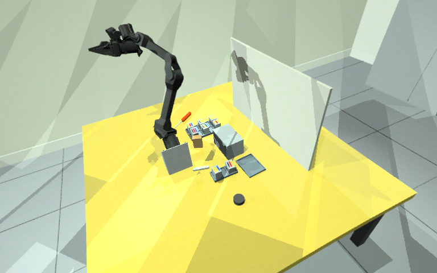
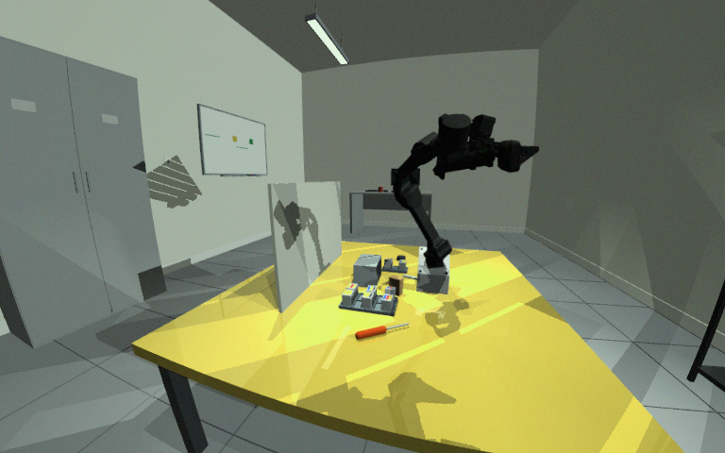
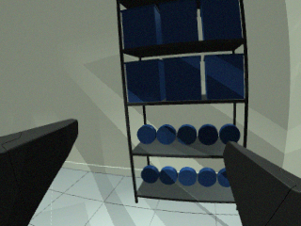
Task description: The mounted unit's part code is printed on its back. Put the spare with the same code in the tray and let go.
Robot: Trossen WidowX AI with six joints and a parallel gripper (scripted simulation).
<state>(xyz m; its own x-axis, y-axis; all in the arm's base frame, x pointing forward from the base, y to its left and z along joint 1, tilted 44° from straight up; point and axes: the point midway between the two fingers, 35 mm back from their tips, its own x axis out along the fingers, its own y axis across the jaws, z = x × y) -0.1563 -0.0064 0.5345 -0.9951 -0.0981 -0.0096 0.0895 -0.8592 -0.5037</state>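
Now: gripper tip 400 mm short of the grey spare, 170 mm to the left of it and 500 mm above it. From my gripper tip the other things lie so: white bar (230 mm ahead, 460 mm to the right, 540 mm below); brown block (300 mm ahead, 300 mm to the right, 510 mm below); mounted unit (430 mm ahead, 410 mm to the right, 490 mm below).
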